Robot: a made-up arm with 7 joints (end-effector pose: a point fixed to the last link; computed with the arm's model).
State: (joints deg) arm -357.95 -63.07 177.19 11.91 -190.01 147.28 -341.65
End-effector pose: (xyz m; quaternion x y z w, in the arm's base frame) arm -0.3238 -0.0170 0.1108 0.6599 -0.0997 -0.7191 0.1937
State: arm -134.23 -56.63 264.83 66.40 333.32 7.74 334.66
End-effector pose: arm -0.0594 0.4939 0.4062 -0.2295 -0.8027 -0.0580 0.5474
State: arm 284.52 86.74 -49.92 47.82 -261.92 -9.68 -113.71
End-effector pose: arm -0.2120 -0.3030 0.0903 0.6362 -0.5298 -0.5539 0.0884
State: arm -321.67 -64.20 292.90 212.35 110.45 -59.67 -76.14
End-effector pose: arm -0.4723 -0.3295 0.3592 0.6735 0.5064 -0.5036 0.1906
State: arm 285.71 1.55 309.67 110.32 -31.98 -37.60 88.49
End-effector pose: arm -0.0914 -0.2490 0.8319 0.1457 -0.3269 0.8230 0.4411
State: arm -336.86 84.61 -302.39 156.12 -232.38 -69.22 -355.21
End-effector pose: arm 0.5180 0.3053 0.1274 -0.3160 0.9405 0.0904 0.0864
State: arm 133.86 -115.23 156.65 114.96 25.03 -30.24 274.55
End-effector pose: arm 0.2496 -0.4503 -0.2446 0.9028 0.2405 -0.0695 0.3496
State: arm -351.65 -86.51 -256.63 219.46 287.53 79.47 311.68
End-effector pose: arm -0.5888 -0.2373 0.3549 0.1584 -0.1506 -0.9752 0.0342
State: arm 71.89 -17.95 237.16 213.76 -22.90 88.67 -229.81
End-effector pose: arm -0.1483 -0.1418 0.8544 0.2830 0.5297 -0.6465 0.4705
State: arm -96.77 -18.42 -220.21 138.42 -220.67 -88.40 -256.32
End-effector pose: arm 0.1832 0.2383 0.6811 0.4800 0.7089 0.1689 0.4883
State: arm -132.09 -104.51 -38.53 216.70 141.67 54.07 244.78
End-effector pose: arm 0.4871 0.3267 -0.0884 -0.1324 0.8174 -0.4384 0.3496
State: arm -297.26 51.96 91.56 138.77 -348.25 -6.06 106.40
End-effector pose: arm 0.1172 0.5817 0.6475 -0.3821 0.3238 0.7075 0.4986
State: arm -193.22 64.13 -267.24 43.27 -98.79 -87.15 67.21
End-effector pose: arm -0.2730 -0.1353 0.4318 -0.2961 0.0341 -0.9493 0.0997
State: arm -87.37 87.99 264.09 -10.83 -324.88 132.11 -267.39
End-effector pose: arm 0.0250 -0.1918 0.1590 0.8218 -0.2178 0.3769 0.3677
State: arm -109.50 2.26 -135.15 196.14 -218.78 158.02 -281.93
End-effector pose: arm -0.0087 -0.1485 0.7526 0.0053 -0.9945 0.0419 0.0954
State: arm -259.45 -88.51 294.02 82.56 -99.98 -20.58 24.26
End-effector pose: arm 0.3438 -0.3412 0.4429 -0.3896 -0.0725 -0.8829 0.2518
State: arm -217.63 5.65 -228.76 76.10 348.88 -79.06 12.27
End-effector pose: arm -0.0051 -0.2334 0.7295 0.1648 -0.0985 0.7875 0.5856
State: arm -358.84 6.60 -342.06 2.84 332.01 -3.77 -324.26
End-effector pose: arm 0.1704 0.0899 0.2961 -0.9947 -0.0974 0.0086 0.0320
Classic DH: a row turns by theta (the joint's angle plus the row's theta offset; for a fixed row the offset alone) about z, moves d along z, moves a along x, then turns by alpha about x. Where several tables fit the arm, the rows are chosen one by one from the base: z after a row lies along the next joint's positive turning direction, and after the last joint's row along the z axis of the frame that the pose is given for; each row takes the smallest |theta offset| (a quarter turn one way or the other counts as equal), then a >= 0, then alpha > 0; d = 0 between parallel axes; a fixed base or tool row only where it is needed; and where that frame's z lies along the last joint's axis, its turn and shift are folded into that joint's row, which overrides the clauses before.
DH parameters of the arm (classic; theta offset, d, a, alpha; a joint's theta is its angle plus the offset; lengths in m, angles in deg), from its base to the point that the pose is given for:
joint 1: 0 0.214 0 -90
joint 2: 0 0 0 90
joint 3: 0 0.405 0.052 90
joint 4: 0 0 0.052 90
joint 5: 0 0.232 0 90
joint 6: 0 0 0.064 -90
joint 7: 0 0.082 0 0

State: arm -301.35 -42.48 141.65 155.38 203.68 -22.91 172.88
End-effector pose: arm -0.3768 -0.4373 0.5724 0.2946 -0.6160 0.1841 0.7071
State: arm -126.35 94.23 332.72 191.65 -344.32 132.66 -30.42
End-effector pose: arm -0.3716 -0.5055 0.1069 -0.6347 0.7010 0.1668 0.2793
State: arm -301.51 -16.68 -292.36 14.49 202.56 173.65 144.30
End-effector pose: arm -0.1440 0.1106 0.5143 0.1080 0.1333 -0.8095 0.5615
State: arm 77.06 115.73 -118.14 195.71 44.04 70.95 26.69
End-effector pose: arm 0.1168 0.6038 -0.1444 0.5655 0.6551 0.3783 0.3286
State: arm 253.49 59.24 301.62 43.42 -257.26 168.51 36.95
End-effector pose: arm -0.2445 -0.3216 0.2310 0.3167 0.3695 -0.2441 0.8388
